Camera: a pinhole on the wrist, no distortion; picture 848 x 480 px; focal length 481.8 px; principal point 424.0 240.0 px. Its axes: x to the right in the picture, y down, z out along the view. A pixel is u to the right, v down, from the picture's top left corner.
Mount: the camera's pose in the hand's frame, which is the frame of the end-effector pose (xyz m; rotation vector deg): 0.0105 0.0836 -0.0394 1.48 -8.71 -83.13
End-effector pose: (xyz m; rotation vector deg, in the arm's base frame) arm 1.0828 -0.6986 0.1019 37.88 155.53 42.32
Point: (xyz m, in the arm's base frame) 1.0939 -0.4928 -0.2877
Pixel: 628 420
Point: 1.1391 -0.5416 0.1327
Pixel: 126 397
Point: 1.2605 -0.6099 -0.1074
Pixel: 543 137
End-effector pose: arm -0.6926 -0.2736 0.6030 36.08 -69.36 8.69
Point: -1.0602 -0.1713 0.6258
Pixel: 188 102
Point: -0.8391 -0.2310 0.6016
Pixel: 389 53
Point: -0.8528 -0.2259 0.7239
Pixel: 281 400
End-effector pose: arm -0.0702 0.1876 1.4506 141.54 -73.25 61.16
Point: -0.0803 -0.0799 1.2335
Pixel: 276 340
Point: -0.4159 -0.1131 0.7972
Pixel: 4 8
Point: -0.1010 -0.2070 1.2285
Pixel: 185 443
